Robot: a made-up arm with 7 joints. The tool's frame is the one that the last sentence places. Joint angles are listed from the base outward.
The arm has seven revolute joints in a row. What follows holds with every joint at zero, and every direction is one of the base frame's.
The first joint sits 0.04 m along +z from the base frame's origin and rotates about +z.
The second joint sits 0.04 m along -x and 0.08 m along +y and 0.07 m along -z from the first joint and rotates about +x.
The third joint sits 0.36 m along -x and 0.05 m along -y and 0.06 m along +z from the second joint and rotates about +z.
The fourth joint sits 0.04 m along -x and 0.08 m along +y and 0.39 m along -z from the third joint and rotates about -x.
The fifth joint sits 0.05 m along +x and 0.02 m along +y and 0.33 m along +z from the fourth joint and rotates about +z.
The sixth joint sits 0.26 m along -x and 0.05 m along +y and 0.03 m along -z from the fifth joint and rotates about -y.
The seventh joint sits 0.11 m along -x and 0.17 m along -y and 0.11 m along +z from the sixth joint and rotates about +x.
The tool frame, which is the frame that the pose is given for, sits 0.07 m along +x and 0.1 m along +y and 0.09 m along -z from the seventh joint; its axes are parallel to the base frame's.
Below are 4 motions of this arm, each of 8 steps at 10 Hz.
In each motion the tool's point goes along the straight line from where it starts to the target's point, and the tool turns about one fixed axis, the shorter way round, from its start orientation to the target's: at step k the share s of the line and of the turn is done. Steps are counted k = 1, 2, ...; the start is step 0. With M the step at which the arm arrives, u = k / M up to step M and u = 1 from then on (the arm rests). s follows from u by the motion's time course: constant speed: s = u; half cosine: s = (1 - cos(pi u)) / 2; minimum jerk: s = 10 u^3 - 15 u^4 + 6 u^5.
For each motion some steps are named. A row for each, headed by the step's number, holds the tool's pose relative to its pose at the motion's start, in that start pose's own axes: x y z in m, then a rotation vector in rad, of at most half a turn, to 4 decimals.
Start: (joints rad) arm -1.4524 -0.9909 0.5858 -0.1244 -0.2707 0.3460 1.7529
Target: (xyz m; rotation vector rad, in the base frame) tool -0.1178 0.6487 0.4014 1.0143 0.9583 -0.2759
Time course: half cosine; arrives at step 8
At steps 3, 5, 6, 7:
3: 0.0032 0.0125 0.0825 -0.1185 0.4438 -0.0185
5: 0.0073 0.0280 0.1848 -0.2654 0.9941 -0.0415
6: 0.0090 0.0346 0.2281 -0.3276 1.2274 -0.0512
7: 0.0101 0.0390 0.2571 -0.3692 1.3832 -0.0577

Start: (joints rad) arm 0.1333 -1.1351 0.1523 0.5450 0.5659 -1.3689 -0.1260
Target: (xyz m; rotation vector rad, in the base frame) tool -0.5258 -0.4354 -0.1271 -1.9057 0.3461 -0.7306
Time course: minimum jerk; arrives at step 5
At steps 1, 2, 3, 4, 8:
1: 0.0285 0.0057 -0.0010 0.0342 -0.0178 -0.0366
2: 0.1563 0.0312 -0.0054 0.1876 -0.0977 -0.2008
3: 0.3361 0.0671 -0.0116 0.4034 -0.2101 -0.4318
4: 0.4639 0.0927 -0.0160 0.5568 -0.2900 -0.5960
8: 0.4924 0.0984 -0.0170 0.5911 -0.3078 -0.6326

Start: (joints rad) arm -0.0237 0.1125 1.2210 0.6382 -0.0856 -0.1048 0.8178
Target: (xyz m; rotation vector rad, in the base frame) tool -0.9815 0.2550 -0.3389 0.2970 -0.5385 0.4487
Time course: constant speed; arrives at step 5
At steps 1, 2, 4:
1: 0.0415 0.0398 -0.0670 -0.0516 -0.1239 -0.1026
2: 0.0831 0.0796 -0.1341 -0.1033 -0.2479 -0.2053
4: 0.1661 0.1593 -0.2681 -0.2066 -0.4958 -0.4106

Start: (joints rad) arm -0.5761 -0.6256 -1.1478 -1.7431 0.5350 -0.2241 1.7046
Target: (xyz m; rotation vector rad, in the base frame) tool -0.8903 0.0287 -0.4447 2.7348 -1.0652 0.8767
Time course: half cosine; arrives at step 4
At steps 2, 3, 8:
2: 0.0476 0.0187 0.0803 0.4015 -0.2036 -0.1433
3: 0.0813 0.0319 0.1371 0.6855 -0.3475 -0.2446
8: 0.0952 0.0373 0.1607 0.8031 -0.4071 -0.2865

